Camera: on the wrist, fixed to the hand. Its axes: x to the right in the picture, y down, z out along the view.
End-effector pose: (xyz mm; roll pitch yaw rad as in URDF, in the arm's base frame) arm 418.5 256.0 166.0 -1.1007 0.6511 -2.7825
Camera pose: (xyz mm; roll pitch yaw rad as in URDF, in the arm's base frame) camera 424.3 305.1 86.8 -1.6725 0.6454 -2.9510
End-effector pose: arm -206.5 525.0 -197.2 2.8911 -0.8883 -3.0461
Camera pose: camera -163.5 557.9 -121.2 2.2930 -0.9845 -2.8872
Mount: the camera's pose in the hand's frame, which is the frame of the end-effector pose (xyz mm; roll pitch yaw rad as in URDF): 30.0 48.5 -73.9 -0.4735 0.1203 -0.0601
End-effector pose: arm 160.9 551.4 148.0 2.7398 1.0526 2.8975
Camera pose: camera 77.0 588.5 165.0 2.4203 0.9574 3.0753
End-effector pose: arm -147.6 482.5 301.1 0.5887 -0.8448 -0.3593
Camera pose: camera -76.2 542.6 300.6 0.1030 -0.7113 -0.3368
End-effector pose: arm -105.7 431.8 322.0 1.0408 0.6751 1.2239
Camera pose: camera -179.8 486.5 306.8 0.6404 0.7851 1.3279
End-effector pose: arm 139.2 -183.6 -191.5 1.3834 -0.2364 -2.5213
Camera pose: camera 169.4 -262.4 -151.5 0.8925 -0.1540 -2.4130
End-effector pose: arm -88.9 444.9 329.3 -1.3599 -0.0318 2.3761
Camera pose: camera -68.9 511.8 267.4 -1.8235 -0.0647 2.2456
